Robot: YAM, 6 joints.
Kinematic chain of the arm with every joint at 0, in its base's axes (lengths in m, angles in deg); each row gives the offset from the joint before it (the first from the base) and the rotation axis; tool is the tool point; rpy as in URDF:
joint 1: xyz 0 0 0.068 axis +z
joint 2: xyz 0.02 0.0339 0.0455 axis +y
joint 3: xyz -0.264 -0.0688 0 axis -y
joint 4: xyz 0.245 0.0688 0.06 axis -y
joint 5: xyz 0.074 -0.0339 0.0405 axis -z
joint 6: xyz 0.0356 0 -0.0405 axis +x
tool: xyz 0 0 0 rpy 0 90 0
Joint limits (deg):
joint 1: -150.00..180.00
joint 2: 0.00..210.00
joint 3: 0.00..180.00
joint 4: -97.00..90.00
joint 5: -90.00..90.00
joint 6: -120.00..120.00
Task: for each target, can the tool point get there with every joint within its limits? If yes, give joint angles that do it. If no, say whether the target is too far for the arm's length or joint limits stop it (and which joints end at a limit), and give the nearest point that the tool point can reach.
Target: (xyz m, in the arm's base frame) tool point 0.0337 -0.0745 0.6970
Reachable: yes | joints -75.45 79.78 126.07 53.70 -23.04 -45.10
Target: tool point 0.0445 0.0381 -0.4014
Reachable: no: joint limits stop it (at a limit: joint 2) | nearest point 0.0667 0.0571 -0.3426 | short by 0.066 m
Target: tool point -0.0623 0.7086 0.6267
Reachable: no: too far | nearest point -0.0458 0.5205 0.4865 | short by 0.235 m
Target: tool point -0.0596 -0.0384 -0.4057
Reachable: no: joint limits stop it (at a limit: joint 2) | nearest point -0.0821 -0.0529 -0.3474 | short by 0.064 m
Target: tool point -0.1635 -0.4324 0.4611
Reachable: yes | joints 67.40 26.71 137.22 58.36 25.39 -96.15
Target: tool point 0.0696 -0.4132 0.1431
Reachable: yes | joints -77.58 122.29 56.39 68.98 35.96 -7.96
